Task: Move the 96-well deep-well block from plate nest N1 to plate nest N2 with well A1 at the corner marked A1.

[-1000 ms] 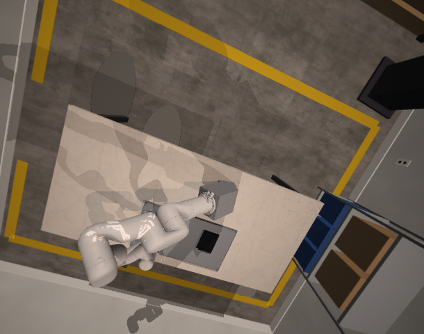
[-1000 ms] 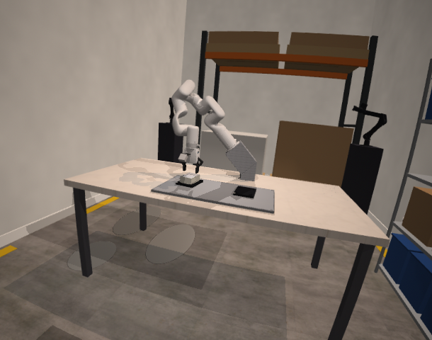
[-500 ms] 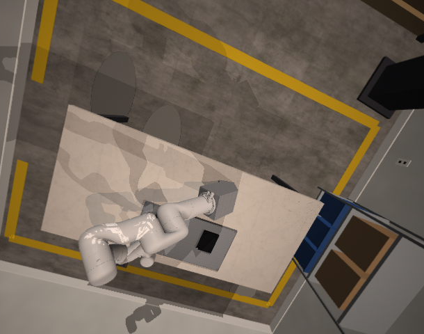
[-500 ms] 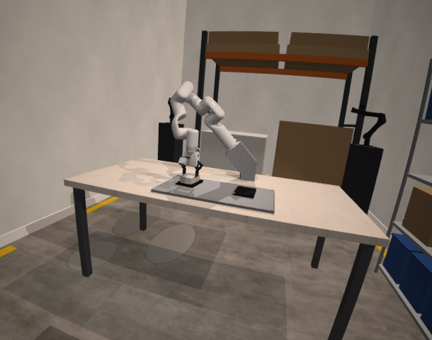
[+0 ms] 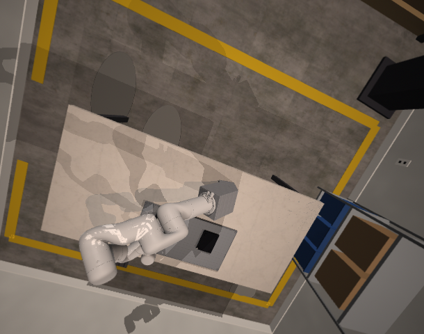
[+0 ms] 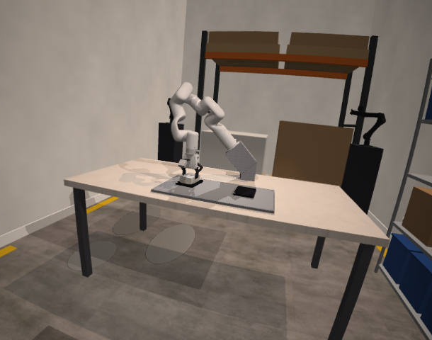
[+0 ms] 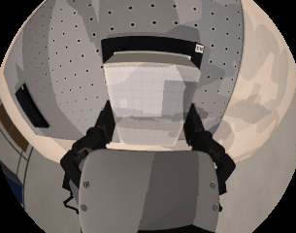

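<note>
Now: the 96-well deep-well block 20 mm below my hand.
</note>
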